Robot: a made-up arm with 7 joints.
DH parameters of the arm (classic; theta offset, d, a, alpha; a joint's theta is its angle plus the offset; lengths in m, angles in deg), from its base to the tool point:
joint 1: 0 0.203 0 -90
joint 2: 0 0 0 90
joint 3: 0 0.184 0.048 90
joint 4: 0 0 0.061 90
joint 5: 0 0.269 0 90
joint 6: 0 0 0.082 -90
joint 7: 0 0.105 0 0
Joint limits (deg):
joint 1: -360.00..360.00
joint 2: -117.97..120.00
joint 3: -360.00..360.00
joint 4: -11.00..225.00
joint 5: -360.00..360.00
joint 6: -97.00..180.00
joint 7: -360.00..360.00
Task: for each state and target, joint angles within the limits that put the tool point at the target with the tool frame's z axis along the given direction. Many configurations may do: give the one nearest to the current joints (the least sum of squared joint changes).
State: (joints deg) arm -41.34 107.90 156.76 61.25 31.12 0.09 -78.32
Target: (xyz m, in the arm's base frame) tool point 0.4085 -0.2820 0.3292 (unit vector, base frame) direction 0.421 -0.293 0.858
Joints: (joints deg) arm -78.56 120.00 133.23 89.36 77.27 26.40 -78.32
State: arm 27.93 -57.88 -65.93 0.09 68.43 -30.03 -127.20
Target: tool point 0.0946 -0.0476 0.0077 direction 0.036 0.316 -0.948
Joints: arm 64.64 -60.90 -107.70 9.20 90.66 -42.93 -127.20
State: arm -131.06 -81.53 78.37 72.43 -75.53 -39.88 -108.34
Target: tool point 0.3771 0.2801 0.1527 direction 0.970 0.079 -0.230
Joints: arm -90.85 -101.34 69.33 96.62 -85.75 -32.49 -108.34
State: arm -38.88 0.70 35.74 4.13 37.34 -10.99 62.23
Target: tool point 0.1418 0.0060 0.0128 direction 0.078 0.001 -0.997
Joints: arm -58.90 14.57 78.79 -6.22 50.23 -20.59 62.23
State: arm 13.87 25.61 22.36 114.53 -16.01 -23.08 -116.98
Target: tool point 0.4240 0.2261 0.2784 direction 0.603 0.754 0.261
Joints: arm 9.11 49.83 14.90 102.66 -42.77 -55.53 -116.98
